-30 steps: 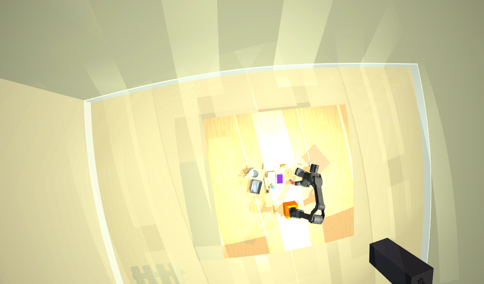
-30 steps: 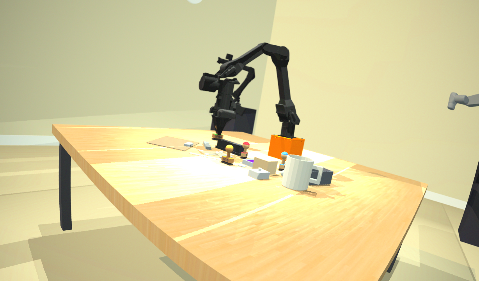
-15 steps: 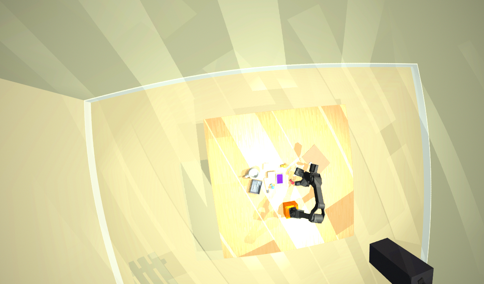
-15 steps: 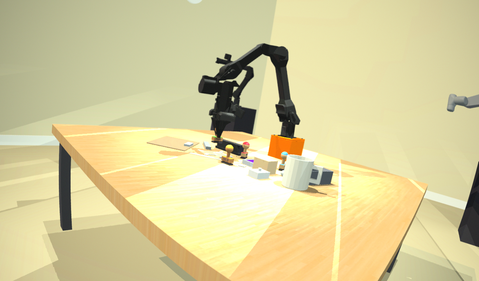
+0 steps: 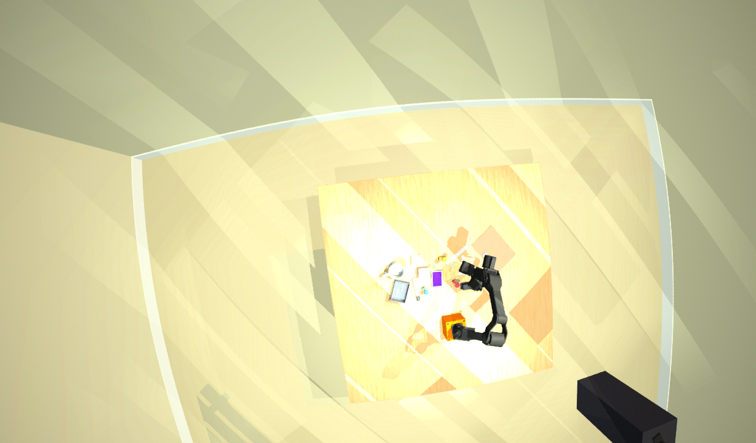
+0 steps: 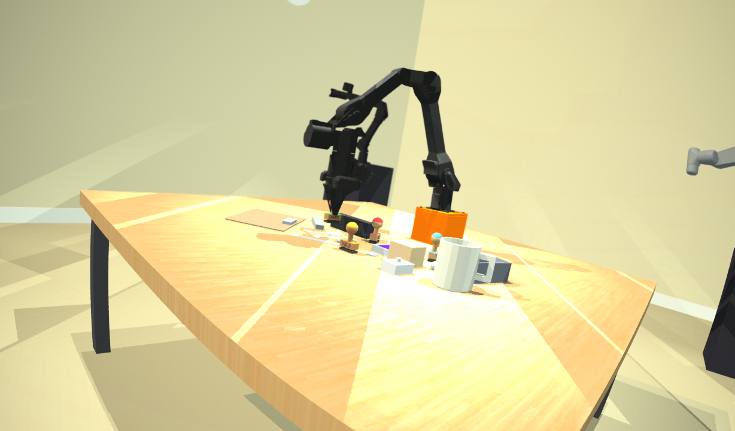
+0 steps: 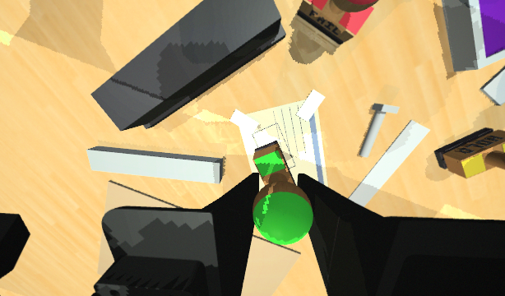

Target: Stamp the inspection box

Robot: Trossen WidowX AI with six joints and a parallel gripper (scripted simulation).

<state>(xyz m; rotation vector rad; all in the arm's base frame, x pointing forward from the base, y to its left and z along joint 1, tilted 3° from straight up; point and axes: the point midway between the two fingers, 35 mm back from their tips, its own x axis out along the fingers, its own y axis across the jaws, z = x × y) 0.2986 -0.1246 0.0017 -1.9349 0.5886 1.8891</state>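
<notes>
Right now the white card is 50 mm below my gripper tip, 10 mm to the left of it and 10 mm ahead of it. From my gripper tip the other things lie so: green-knobbed PASS stamp (right at my gripper tip); metal strip (80 mm ahead, 50 mm to the left, 50 mm below); small bolt (90 mm to the left, 50 mm below, 20 mm ahead).
</notes>
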